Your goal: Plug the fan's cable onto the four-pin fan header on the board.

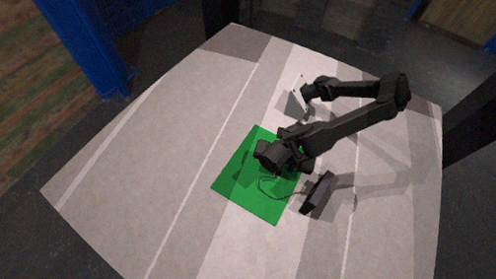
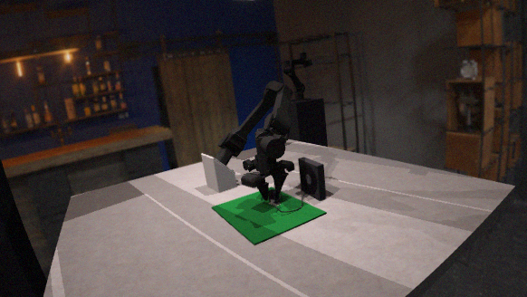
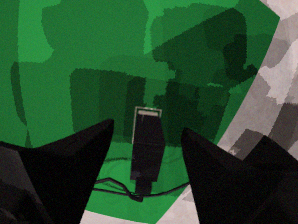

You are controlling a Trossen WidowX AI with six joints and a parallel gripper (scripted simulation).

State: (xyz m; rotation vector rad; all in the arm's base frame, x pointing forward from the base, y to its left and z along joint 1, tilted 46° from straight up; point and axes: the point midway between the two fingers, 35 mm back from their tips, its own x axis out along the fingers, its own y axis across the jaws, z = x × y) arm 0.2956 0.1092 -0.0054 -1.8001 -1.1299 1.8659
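Now: gripper tip 10 mm short of the black plug and 10 mm below it. Also, from my gripper tip: white four-pin header 10 mm ahead, 20 mm below; black fan 30 mm ahead, 130 mm to the left, 40 mm above; green board 30 mm ahead, 40 mm to the right, 40 mm below.
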